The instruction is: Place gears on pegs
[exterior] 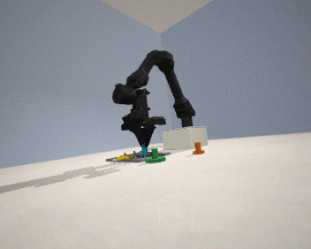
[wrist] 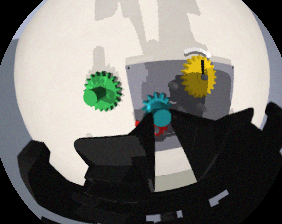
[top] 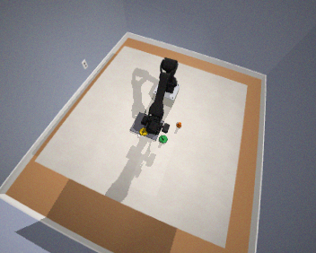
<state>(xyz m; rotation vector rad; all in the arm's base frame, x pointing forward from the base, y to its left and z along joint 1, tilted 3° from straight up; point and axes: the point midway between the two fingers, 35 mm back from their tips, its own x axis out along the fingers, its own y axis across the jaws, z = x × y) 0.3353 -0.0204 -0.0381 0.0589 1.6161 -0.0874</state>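
Now: the orange gear 160 mm to the left of my gripper tip, 100 mm behind it and 30 mm below it. The rest, counted from my gripper tip: teal gear 10 mm below; green gear 80 mm to the left, 40 mm ahead, 30 mm below; yellow gear 80 mm to the right, 30 mm below, 30 mm ahead.
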